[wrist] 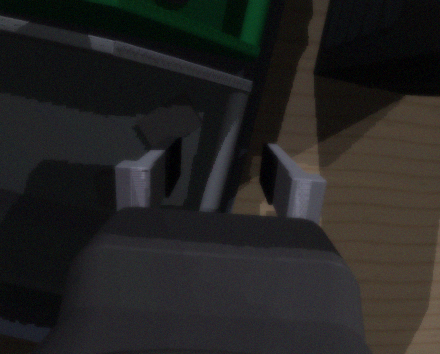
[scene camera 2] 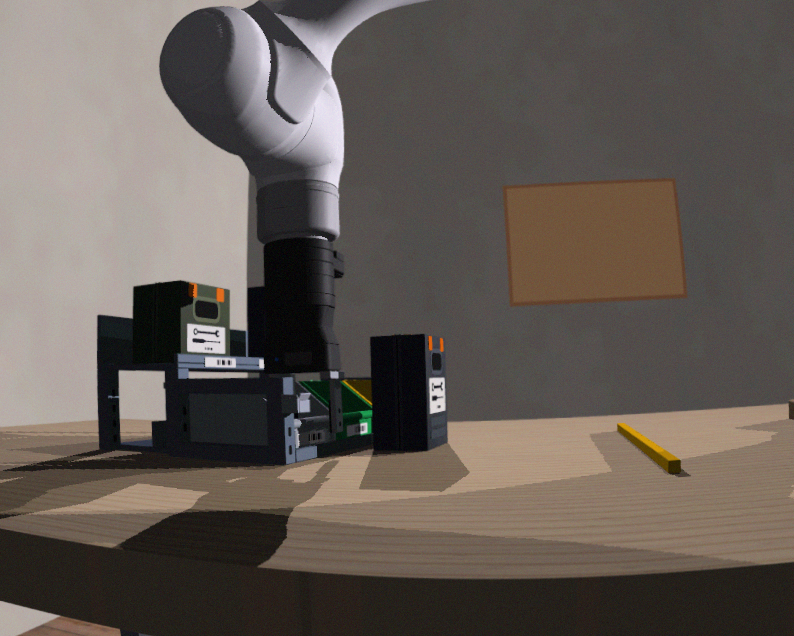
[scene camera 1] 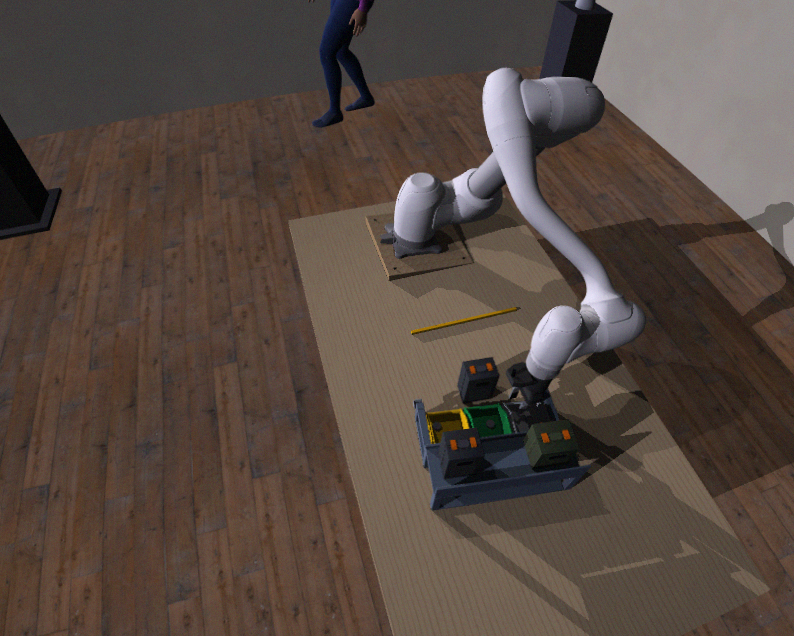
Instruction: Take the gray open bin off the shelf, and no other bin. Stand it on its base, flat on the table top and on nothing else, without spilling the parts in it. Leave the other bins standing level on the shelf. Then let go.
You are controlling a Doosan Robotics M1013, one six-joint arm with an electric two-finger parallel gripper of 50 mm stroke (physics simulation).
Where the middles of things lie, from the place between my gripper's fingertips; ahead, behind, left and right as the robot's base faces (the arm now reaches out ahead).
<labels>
The gray open bin [scene camera 2: 241, 419] is 80 mm ahead of my hand and 20 mm above it. The rest, counted from my hand: dark green case [scene camera 2: 174, 304] (180 mm ahead, 120 mm above, 20 mm to the right); yellow bar [scene camera 2: 670, 463] (350 mm behind, 30 mm to the right, 20 mm below); green bin [scene camera 2: 357, 414] (110 mm to the right, 60 mm ahead, 20 mm above).
</labels>
